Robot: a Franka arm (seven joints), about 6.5 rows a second.
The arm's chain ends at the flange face. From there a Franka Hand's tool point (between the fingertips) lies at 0.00 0.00 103.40 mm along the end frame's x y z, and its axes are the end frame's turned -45 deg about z.
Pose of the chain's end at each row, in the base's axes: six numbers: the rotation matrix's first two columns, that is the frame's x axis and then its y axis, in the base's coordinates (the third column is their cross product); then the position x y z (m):
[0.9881 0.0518 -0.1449 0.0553 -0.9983 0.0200 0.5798 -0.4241 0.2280]
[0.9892 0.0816 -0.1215 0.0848 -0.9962 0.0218 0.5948 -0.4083 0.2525]
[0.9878 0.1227 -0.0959 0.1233 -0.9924 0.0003 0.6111 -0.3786 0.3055]
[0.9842 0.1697 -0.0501 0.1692 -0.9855 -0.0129 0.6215 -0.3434 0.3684]
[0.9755 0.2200 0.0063 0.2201 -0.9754 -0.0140 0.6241 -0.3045 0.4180]
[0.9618 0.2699 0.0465 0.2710 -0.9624 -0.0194 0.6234 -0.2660 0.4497]
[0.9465 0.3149 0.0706 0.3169 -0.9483 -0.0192 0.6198 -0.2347 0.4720]
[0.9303 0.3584 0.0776 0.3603 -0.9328 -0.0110 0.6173 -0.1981 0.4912]
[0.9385 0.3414 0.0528 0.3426 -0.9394 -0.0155 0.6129 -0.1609 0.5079]
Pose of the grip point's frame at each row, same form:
[0.6596 0.7425 -0.1166 0.7378 -0.6693 -0.0883 0.5649 -0.4270 0.1257]
[0.6395 0.7621 -0.1013 0.7594 -0.6467 -0.0705 0.5825 -0.4116 0.1499]
[0.6113 0.7885 -0.0680 0.7857 -0.6150 -0.0676 0.6013 -0.3799 0.2026]
[0.5763 0.8168 -0.0263 0.8156 -0.5769 -0.0445 0.6162 -0.3430 0.2651]
[0.5341 0.8453 0.0144 0.8454 -0.5341 -0.0054 0.6244 -0.3029 0.3146]
[0.4885 0.8714 0.0466 0.8717 -0.4897 0.0192 0.6275 -0.2628 0.3464]
[0.4452 0.8932 0.0635 0.8934 -0.4479 0.0363 0.6261 -0.2305 0.3689]
[0.4031 0.9130 0.0626 0.9126 -0.4062 0.0471 0.6244 -0.1942 0.3881]
[0.4214 0.9057 0.0483 0.9059 -0.4228 0.0264 0.6175 -0.1575 0.4046]

